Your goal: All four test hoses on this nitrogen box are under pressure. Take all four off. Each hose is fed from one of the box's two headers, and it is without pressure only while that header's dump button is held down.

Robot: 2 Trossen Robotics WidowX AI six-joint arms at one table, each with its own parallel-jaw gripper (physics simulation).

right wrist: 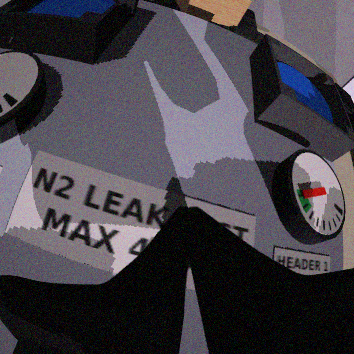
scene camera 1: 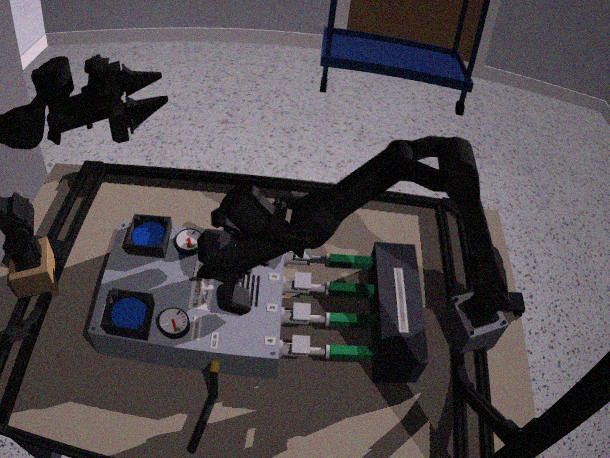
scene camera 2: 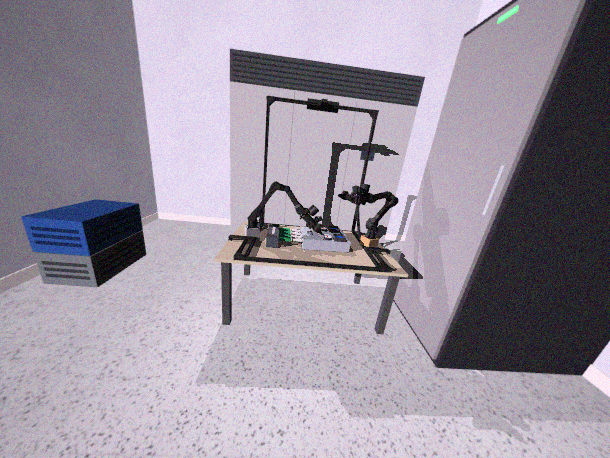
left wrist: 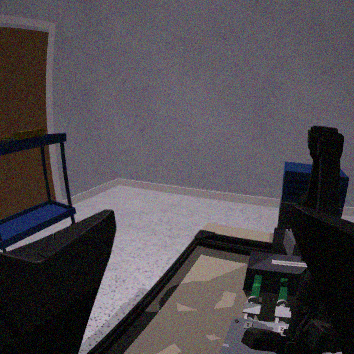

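Seen in the pictures: left gripper, fingertip midpoint: (scene camera 1: 164, 86) (scene camera 2: 341, 196) (left wrist: 206, 218); right gripper, fingertip midpoint: (right wrist: 186, 216) (scene camera 1: 198, 275) (scene camera 2: 322, 234); left arm's base, link origin: (scene camera 1: 28, 257) (scene camera 2: 370, 237); right arm's base, link origin: (scene camera 1: 480, 311) (scene camera 2: 252, 226).
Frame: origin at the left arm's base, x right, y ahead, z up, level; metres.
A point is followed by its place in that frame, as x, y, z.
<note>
The grey nitrogen box (scene camera 1: 245, 340) {0.298, 0.406, -0.004} (scene camera 2: 325, 245) {0.027, 0.402, -0.040} (right wrist: 200, 130) {0.124, 0.320, -0.004} lies on the table. Four green hoses (scene camera 1: 350, 261) {0.179, 0.656, -0.019} (scene camera 1: 350, 289) {0.241, 0.628, -0.019} (scene camera 1: 350, 320) {0.306, 0.599, -0.019} (scene camera 1: 350, 353) {0.371, 0.571, -0.019} sit on its white fittings. Two blue dump buttons (scene camera 1: 148, 233) {0.024, 0.289, 0.012} (scene camera 1: 128, 312) {0.201, 0.215, 0.012} stand in dark square housings; the far one also shows in the right wrist view (right wrist: 306, 89) {0.018, 0.282, 0.012}. Beside it is the HEADER 1 gauge (scene camera 1: 188, 241) {0.068, 0.365, 0.012} (right wrist: 327, 205) {0.059, 0.377, 0.011}, its red needle near the green mark. My right gripper (scene camera 1: 198, 275) {0.144, 0.365, 0.000} (right wrist: 186, 216) {0.144, 0.365, 0.000} is shut and empty, over the box's N2 LEAK TEST label. My left gripper (scene camera 1: 165, 86) {0.000, 0.350, 0.325} (left wrist: 206, 218) {0.000, 0.350, 0.325} is open and empty, high beyond the box's far left corner.
A dark block (scene camera 1: 395, 300) {0.303, 0.690, -0.004} stands at the hoses' right ends. A black supply hose (scene camera 1: 202, 420) {0.402, 0.289, -0.070} with a brass fitting leaves the box's near side. A black frame (scene camera 1: 225, 176) {-0.177, 0.505, -0.064} edges the table. My right arm passes above the far hoses. A blue cart (scene camera 1: 395, 59) stands on the floor behind.
</note>
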